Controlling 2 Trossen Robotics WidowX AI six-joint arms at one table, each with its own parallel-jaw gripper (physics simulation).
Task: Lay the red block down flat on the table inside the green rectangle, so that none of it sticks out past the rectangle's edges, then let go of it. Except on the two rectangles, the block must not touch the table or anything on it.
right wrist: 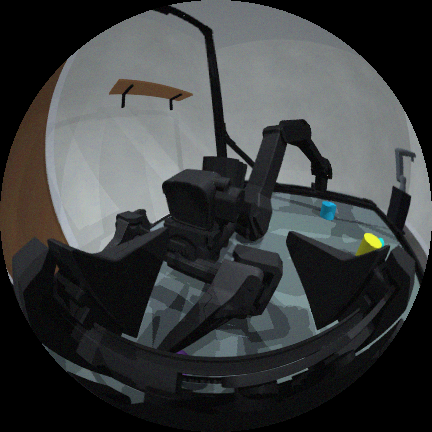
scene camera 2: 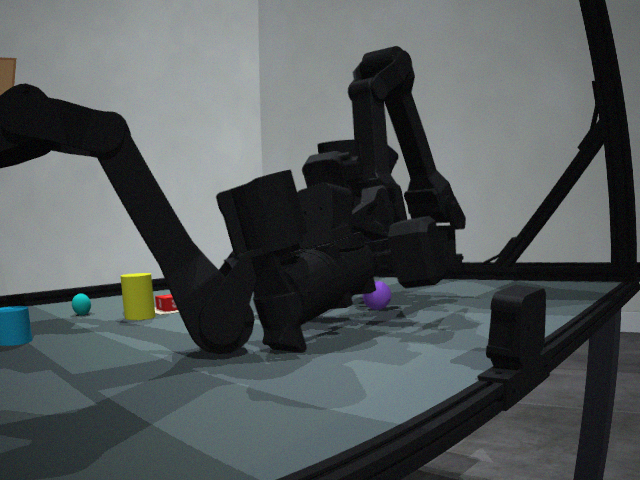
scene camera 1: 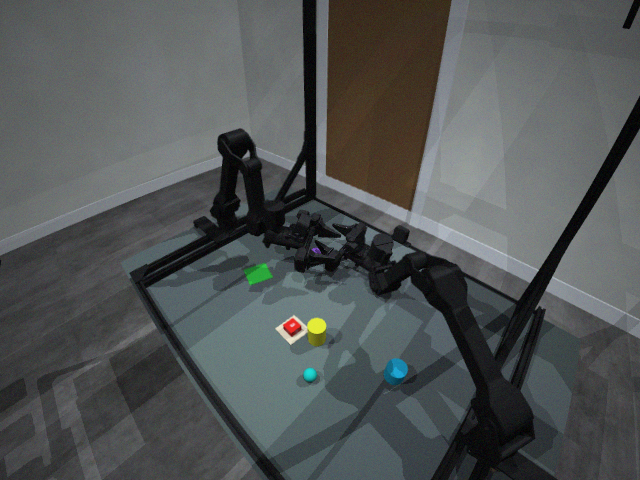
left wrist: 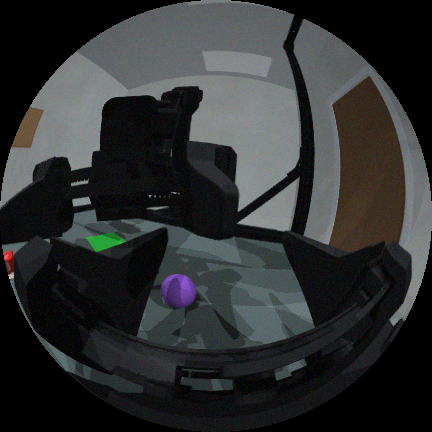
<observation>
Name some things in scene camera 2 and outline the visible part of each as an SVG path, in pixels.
The left gripper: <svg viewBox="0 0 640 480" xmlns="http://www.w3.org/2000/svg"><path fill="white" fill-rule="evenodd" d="M297 192L308 233L302 235L304 242L299 243L300 249L282 255L279 259L281 262L301 253L310 253L321 258L329 266L337 285L336 300L329 310L348 308L353 305L352 296L370 294L376 291L374 281L376 266L394 264L398 282L404 288L436 285L445 277L447 271L436 221L430 216L394 223L390 225L388 239L365 243L362 232L352 234L353 198L349 189L329 183L321 183Z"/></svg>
The right gripper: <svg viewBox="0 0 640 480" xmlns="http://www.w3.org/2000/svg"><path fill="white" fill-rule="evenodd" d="M309 156L302 168L307 188L321 183L329 183L351 191L353 198L352 234L362 232L364 236L371 240L388 238L390 225L408 220L401 187L395 182L366 187L362 189L360 204L355 201L355 191L352 190L352 187L356 187L357 181L362 181L363 163L359 156L353 157L350 155L350 152L341 153L339 151Z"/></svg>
A yellow cylinder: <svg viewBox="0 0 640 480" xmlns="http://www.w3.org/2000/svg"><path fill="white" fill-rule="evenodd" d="M121 275L125 319L145 320L156 317L151 273Z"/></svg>
</observation>
